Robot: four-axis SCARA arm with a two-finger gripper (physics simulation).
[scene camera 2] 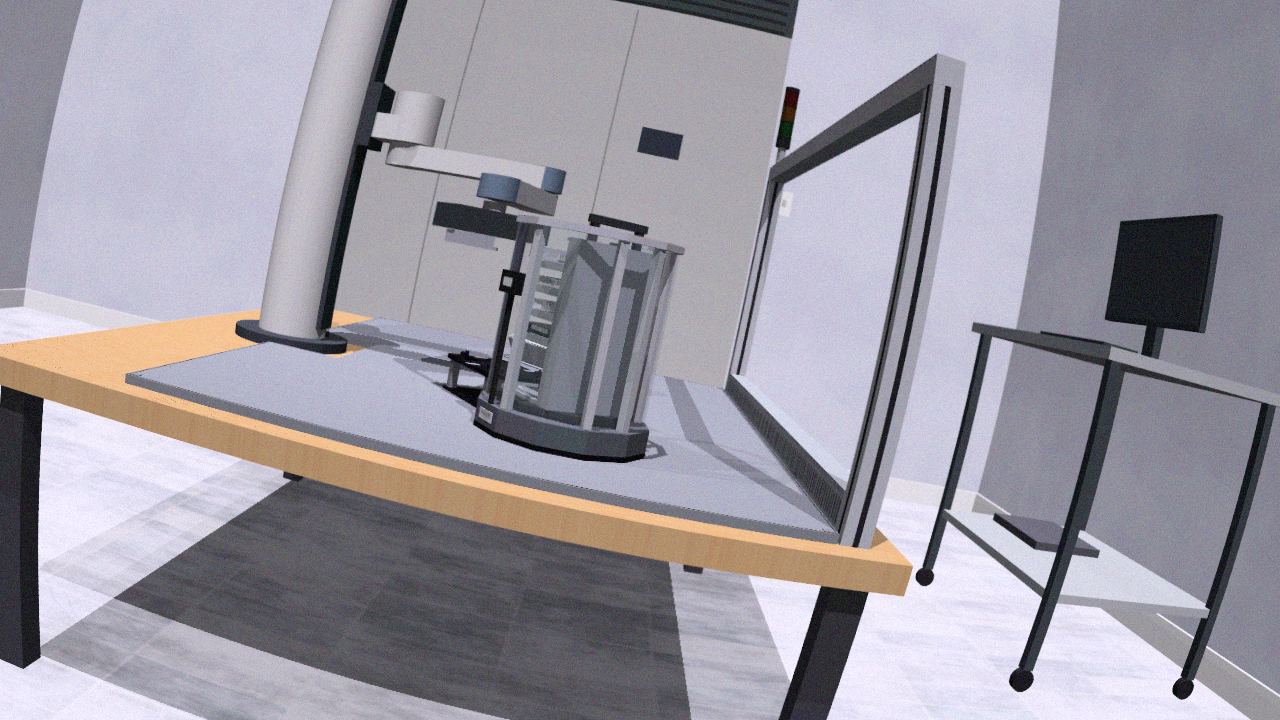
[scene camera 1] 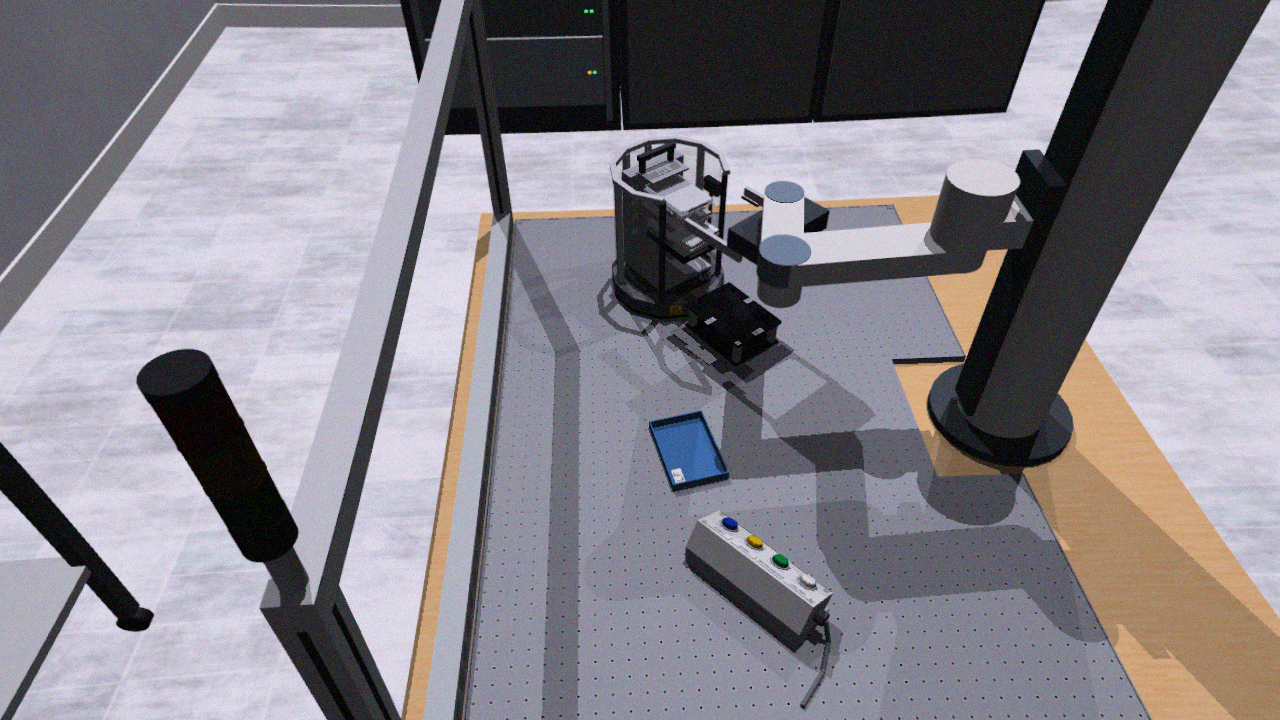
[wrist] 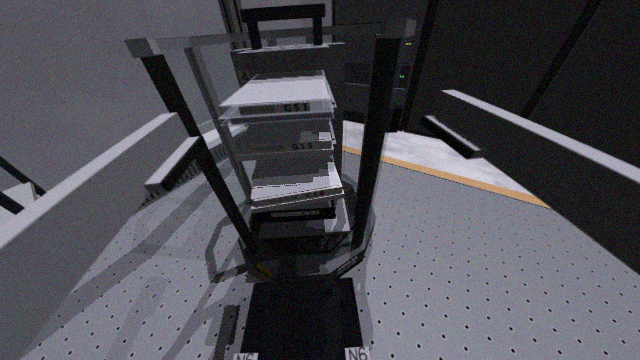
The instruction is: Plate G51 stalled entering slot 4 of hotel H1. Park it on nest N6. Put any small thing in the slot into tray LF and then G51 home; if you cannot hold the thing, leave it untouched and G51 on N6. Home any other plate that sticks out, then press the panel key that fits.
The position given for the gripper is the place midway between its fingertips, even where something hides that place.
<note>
The gripper [scene camera 1: 716,206] carries nothing. Also in view: a clear well plate [scene camera 1: 683,198]. Further things: a round plate rack [scene camera 2: 584,311] and a blue tray [scene camera 1: 685,441].
The clear well plate shows as well in the wrist view [wrist: 302,96]. The gripper also shows in the wrist view [wrist: 315,115]. The round plate rack is seen too in scene camera 1 [scene camera 1: 647,279] and in the wrist view [wrist: 193,75].
</note>
